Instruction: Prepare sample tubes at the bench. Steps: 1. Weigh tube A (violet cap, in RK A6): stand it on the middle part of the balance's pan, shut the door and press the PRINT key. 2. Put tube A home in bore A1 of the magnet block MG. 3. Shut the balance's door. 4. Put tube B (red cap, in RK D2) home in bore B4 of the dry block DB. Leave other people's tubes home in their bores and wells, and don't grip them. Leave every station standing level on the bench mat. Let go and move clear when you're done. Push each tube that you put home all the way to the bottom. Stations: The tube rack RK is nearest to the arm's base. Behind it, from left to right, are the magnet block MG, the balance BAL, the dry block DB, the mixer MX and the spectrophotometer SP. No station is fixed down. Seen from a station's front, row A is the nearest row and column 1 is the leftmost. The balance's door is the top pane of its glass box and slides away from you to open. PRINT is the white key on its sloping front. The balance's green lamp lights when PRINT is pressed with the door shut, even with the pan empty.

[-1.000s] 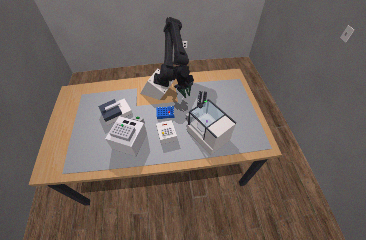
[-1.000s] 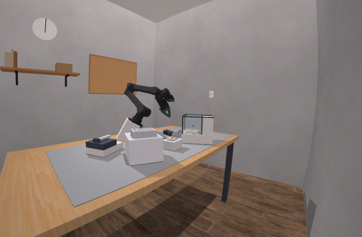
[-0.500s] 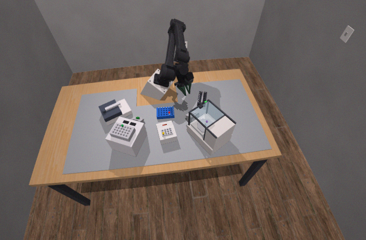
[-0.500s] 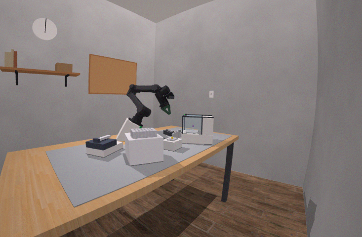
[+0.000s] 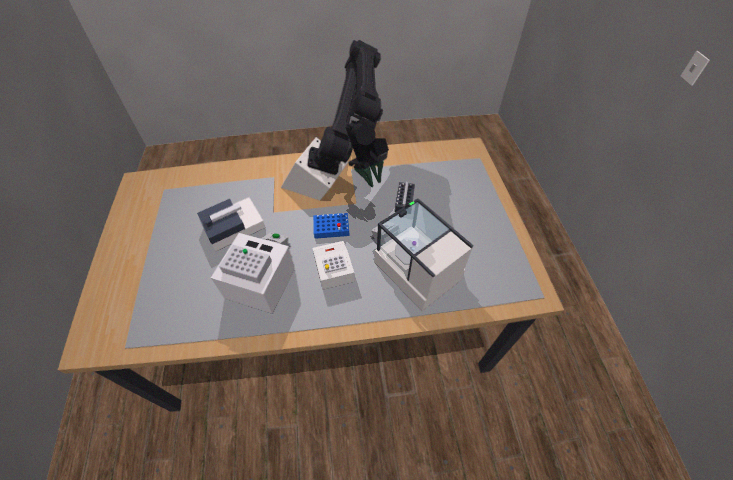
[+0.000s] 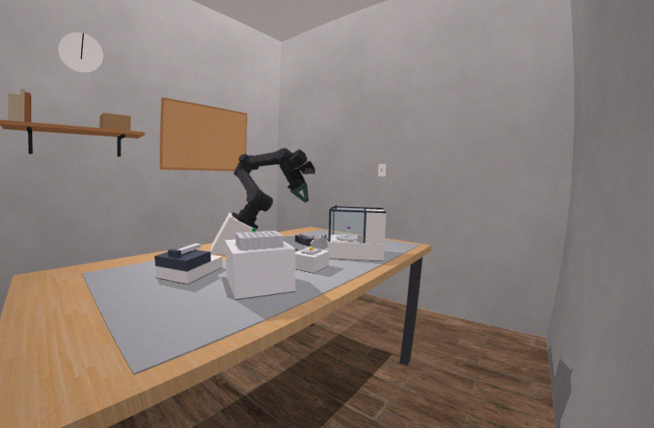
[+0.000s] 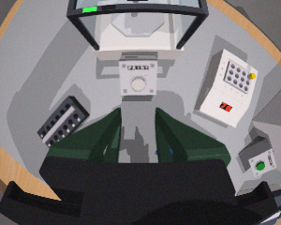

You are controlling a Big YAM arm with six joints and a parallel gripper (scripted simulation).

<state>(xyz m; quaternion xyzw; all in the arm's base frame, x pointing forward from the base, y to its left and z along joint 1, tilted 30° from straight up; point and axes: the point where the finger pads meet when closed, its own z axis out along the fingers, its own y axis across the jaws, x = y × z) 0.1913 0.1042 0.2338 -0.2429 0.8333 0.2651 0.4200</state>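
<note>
The balance door is 130 mm ahead of my hand, 110 mm to the left of it and 30 mm below it. Round my hand: dry block (210 mm below, 170 mm ahead, 130 mm to the right); then tube rack (230 mm below, 160 mm to the right); then magnet block (220 mm below, 150 mm behind, 120 mm to the left).
</note>
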